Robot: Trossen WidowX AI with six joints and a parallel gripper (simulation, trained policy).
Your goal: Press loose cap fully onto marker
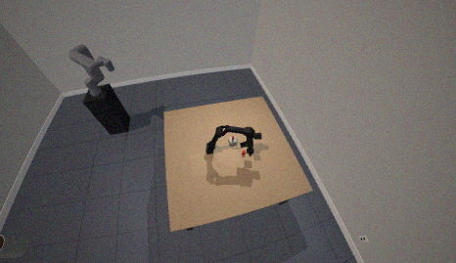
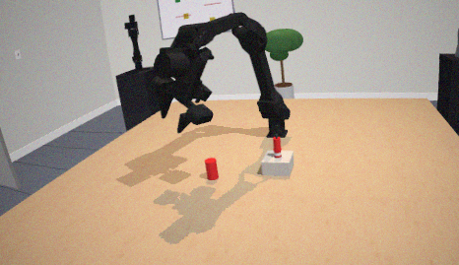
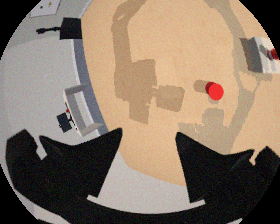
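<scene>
My gripper tip is now 130 mm above the red cap, 90 mm to the right of it and 20 mm past it. The rest, counted from my gripper tip: red marker (260 mm to the left, 80 mm below, 80 mm behind); white holder block (260 mm to the left, 140 mm below, 80 mm behind).
</scene>
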